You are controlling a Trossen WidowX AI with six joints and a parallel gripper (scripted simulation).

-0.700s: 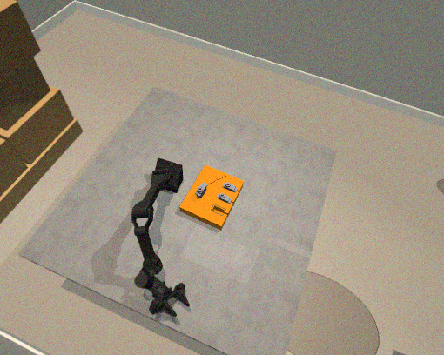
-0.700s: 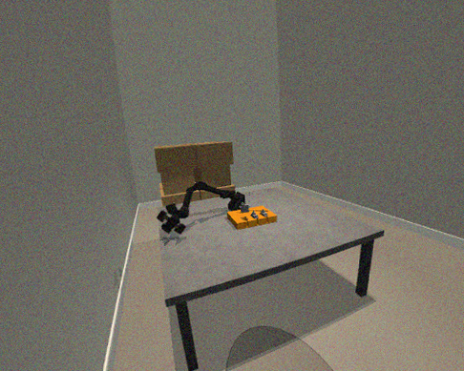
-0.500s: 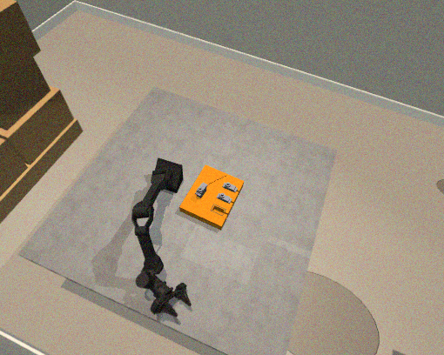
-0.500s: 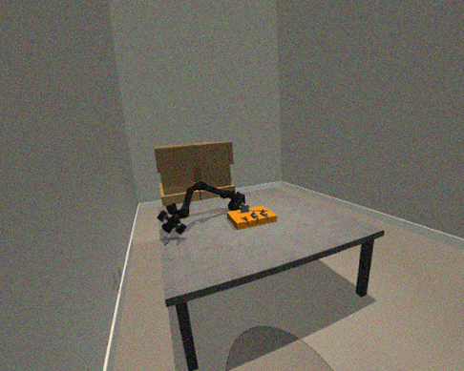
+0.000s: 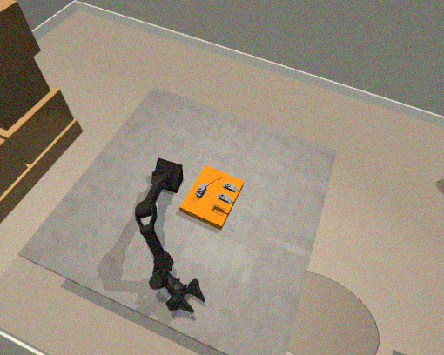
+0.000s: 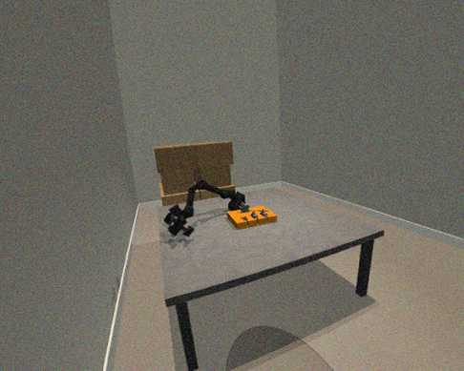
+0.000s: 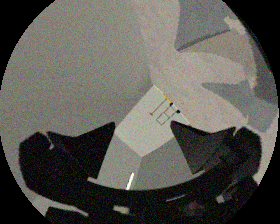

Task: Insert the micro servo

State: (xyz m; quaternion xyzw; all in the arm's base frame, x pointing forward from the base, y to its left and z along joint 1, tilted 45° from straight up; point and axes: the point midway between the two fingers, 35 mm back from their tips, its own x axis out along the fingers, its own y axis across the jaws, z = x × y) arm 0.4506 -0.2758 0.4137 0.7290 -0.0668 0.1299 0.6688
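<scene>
My gripper tip is now 530 mm to the right of the orange deck, 270 mm past it and 90 mm above it.
</scene>
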